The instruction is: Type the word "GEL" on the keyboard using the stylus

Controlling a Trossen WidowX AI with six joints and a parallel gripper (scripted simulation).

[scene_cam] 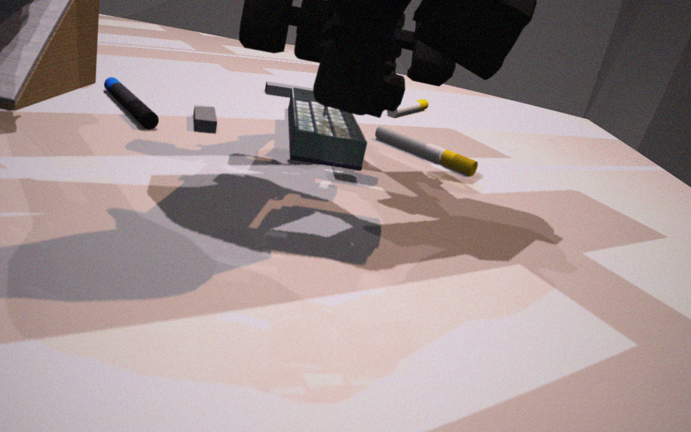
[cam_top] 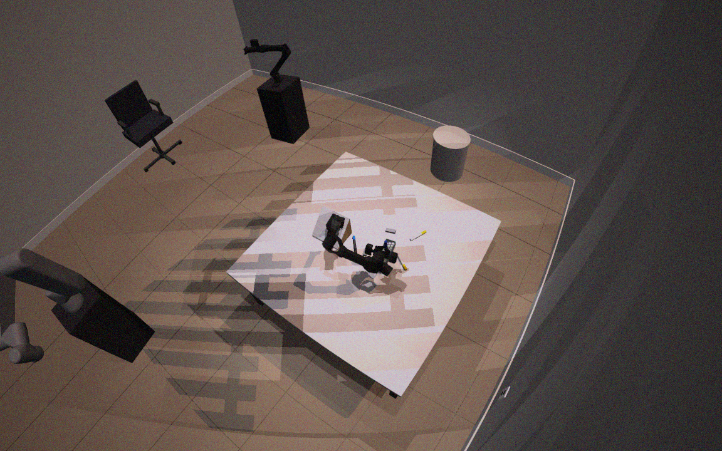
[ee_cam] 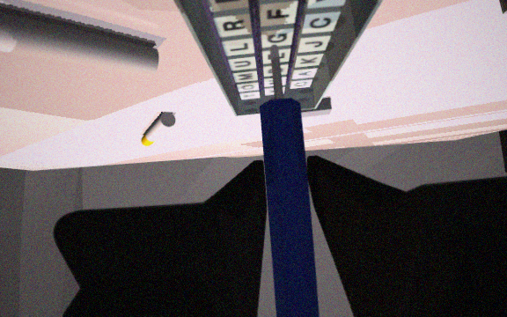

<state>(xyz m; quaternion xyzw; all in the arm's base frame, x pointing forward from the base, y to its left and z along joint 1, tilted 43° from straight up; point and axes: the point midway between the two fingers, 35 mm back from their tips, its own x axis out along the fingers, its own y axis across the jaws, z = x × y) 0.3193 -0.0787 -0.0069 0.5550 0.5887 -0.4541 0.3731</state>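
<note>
Right now my gripper tip is 6 cm above the G key. The rest, counted from my gripper tip: L key 6 cm below, 2 cm ahead, 1 cm to the left; then stylus tip 5 cm below; then blue stylus 1 cm below.
</note>
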